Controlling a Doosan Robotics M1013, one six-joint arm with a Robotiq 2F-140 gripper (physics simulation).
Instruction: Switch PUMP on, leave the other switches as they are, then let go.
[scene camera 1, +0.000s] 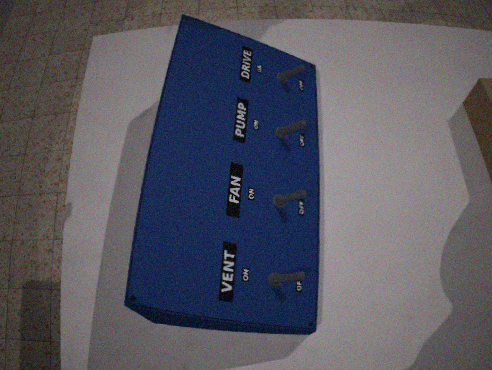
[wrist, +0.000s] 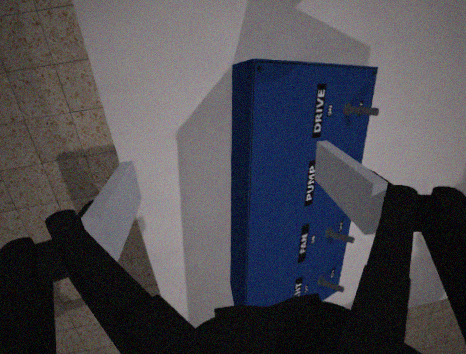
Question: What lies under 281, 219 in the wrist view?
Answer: A blue switch panel.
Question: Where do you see my gripper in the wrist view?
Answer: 228, 170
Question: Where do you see a blue switch panel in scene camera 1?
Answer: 210, 236
